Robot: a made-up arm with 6 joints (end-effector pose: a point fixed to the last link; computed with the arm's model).
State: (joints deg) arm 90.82 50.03 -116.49 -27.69 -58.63 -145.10
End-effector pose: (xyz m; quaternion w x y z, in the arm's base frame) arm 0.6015 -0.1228 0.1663 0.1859 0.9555 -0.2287 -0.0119
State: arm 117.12 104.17 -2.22 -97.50 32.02 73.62
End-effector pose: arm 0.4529 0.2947 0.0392 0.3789 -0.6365 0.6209 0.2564
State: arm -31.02 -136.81 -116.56 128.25 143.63 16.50
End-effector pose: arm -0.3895 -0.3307 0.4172 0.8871 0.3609 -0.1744 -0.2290
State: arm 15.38 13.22 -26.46 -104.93 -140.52 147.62
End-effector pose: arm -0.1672 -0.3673 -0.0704 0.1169 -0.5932 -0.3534 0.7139
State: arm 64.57 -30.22 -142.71 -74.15 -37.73 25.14
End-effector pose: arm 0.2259 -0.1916 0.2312 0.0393 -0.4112 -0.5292 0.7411
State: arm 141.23 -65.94 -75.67 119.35 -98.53 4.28
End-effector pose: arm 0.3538 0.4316 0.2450 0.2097 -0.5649 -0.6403 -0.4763
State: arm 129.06 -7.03 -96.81 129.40 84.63 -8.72
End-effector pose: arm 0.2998 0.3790 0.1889 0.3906 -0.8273 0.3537 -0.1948
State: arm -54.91 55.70 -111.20 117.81 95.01 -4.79
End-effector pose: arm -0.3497 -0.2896 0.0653 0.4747 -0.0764 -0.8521 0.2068
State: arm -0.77 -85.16 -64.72 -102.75 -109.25 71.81
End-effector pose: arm 0.1533 -0.2353 0.1617 0.1534 -0.7511 -0.5528 -0.3266
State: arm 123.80 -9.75 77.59 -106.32 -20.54 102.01
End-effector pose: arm 0.3880 0.2905 0.4036 0.8979 -0.0901 -0.0218 0.4303
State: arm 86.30 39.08 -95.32 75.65 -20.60 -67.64
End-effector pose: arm 0.3108 -0.0125 0.1637 0.0584 0.0695 0.4896 0.8672
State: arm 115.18 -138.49 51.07 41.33 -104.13 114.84
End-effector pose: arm 0.2861 -0.1490 0.2095 0.5278 0.1600 0.3030 -0.7772
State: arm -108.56 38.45 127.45 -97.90 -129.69 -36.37
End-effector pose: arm -0.1868 0.1511 0.1819 0.8739 -0.2702 -0.2240 -0.3364
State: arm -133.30 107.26 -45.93 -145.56 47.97 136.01
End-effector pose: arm -0.3093 0.3819 -0.1353 0.0541 0.8728 0.1859 -0.4481
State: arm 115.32 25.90 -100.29 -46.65 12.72 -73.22
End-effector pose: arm 0.4321 0.2511 0.0962 0.4403 0.7812 0.1662 -0.4103
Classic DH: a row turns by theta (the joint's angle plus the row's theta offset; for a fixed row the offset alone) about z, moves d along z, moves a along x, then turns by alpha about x. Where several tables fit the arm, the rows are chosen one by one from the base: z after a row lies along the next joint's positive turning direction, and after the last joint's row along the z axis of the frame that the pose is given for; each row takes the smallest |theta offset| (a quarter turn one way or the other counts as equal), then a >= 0, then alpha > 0; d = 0 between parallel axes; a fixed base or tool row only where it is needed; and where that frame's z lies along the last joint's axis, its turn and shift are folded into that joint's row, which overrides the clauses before.
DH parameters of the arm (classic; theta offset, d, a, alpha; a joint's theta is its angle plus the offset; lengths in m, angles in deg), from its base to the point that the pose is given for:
joint 1: 0 0.223 -0.024 -90
joint 2: 0 -0.357 0.012 -90
joint 3: 0 0.014 -0.063 -90
joint 4: 0 0.09 0.039 -90
joint 5: 0 0.007 -0.179 90
joint 6: 0 -0.025 0.157 -90
tool (fixed): 0 0.09 0 0

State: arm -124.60 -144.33 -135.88 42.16 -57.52 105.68
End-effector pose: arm -0.4929 0.4290 0.2405 0.4203 -0.4798 -0.4123 0.6505
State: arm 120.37 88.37 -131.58 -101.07 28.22 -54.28
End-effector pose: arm 0.3683 0.1754 0.0668 0.8809 0.4213 0.2146 -0.0232
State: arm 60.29 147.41 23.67 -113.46 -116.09 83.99
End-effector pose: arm 0.1072 -0.3223 0.3791 0.5095 0.4720 -0.4098 -0.5914
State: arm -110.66 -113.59 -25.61 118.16 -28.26 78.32
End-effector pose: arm -0.4444 -0.0979 0.1900 0.3755 0.1422 0.5531 -0.7300
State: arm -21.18 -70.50 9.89 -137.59 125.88 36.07
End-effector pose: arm -0.0552 -0.5609 0.1326 0.4900 0.7320 -0.0797 0.4665
